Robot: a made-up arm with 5 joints. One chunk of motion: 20 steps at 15 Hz.
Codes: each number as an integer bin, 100 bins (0 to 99) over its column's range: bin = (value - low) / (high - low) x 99, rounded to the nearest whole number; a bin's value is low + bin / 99 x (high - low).
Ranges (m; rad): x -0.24..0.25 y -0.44..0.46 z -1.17..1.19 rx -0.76..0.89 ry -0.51..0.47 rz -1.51..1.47
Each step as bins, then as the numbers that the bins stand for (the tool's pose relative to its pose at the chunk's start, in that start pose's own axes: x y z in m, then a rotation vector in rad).
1 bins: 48 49 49 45 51 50
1 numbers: -0.0024 0.0055 -0.0019 -0.0100 -0.0052 -0.0049
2 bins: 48 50 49 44 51 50
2 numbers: -0.0024 0.0145 -0.0019 -0.0267 -0.0052 -0.0049
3 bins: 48 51 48 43 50 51
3 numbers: -0.0024 0.0236 -0.0258 -0.0433 -0.0151 0.0252
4 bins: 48 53 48 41 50 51
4 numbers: -0.0024 0.0418 -0.0258 -0.0767 -0.0151 0.0252
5 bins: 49 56 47 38 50 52
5 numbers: 0.0025 0.0691 -0.0496 -0.1267 -0.0151 0.0553
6 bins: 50 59 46 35 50 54
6 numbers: 0.0075 0.0964 -0.0734 -0.1767 -0.0151 0.1155
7 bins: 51 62 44 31 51 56
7 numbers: 0.0124 0.1236 -0.1211 -0.2433 -0.0052 0.1757
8 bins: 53 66 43 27 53 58
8 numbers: 0.0223 0.1600 -0.1449 -0.3100 0.0146 0.2359
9 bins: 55 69 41 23 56 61
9 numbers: 0.0322 0.1873 -0.1926 -0.3767 0.0443 0.3262
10 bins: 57 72 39 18 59 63
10 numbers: 0.0421 0.2145 -0.2403 -0.4600 0.0740 0.3864
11 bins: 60 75 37 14 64 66
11 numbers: 0.0570 0.2418 -0.2880 -0.5267 0.1235 0.4767
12 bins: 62 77 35 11 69 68
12 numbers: 0.0669 0.2600 -0.3357 -0.5767 0.1730 0.5369
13 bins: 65 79 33 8 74 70
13 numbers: 0.0817 0.2782 -0.3833 -0.6267 0.2225 0.5971
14 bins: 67 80 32 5 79 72
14 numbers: 0.0916 0.2873 -0.4072 -0.6767 0.2720 0.6573
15 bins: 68 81 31 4 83 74
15 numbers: 0.0966 0.2964 -0.4310 -0.6933 0.3116 0.7175
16 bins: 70 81 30 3 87 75
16 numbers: 0.1065 0.2964 -0.4548 -0.7100 0.3512 0.7476
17 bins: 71 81 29 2 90 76
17 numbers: 0.1114 0.2964 -0.4787 -0.7267 0.3809 0.7777
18 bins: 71 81 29 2 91 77
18 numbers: 0.1114 0.2964 -0.4787 -0.7267 0.3908 0.8078
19 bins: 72 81 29 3 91 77
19 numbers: 0.1164 0.2964 -0.4787 -0.7100 0.3908 0.8078
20 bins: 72 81 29 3 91 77
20 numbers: 0.1164 0.2964 -0.4787 -0.7100 0.3908 0.8078
